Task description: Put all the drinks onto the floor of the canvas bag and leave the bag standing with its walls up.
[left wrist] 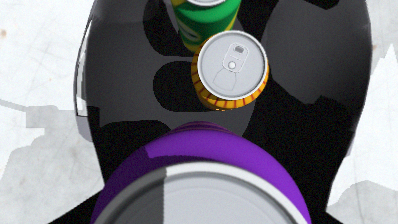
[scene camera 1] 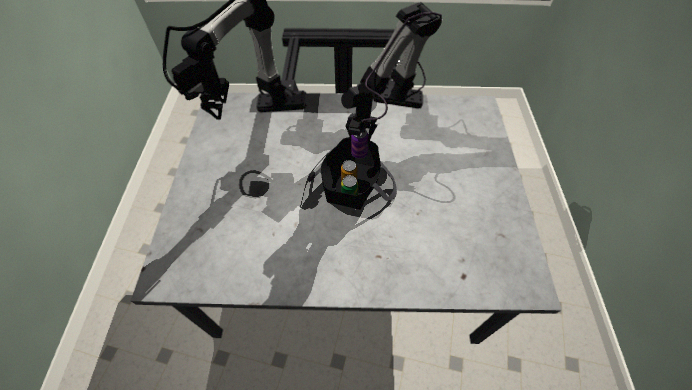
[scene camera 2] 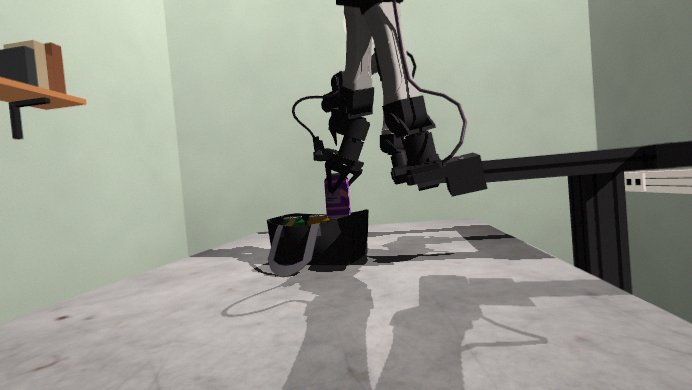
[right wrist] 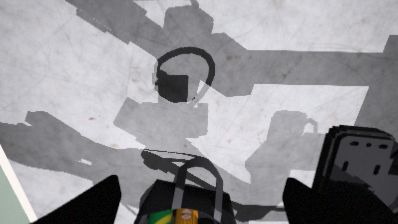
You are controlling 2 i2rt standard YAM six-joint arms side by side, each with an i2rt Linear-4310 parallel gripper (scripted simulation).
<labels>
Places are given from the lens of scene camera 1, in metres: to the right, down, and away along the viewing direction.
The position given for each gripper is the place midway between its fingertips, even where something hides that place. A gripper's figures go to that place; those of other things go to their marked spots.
right gripper [scene camera 1: 221,111]: -0.43, -0.29, 1.25
black canvas bag [scene camera 1: 330,166]: -0.07, -0.12, 1.52
</labels>
